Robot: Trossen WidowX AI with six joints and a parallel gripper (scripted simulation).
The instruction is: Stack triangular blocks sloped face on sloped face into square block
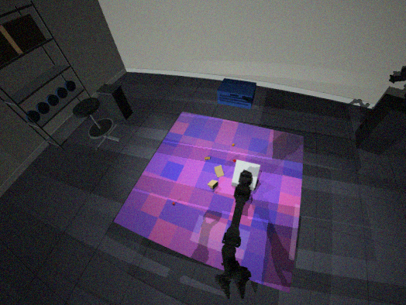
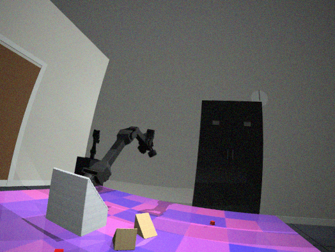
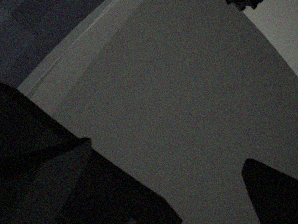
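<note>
The triangular block is 60 cm to the right of my gripper tip, 38 cm ahead of it and 37 cm below it. The rest, counted from my gripper tip: flat tan piece: 82 cm to the right, 55 cm ahead, 39 cm below.
</note>
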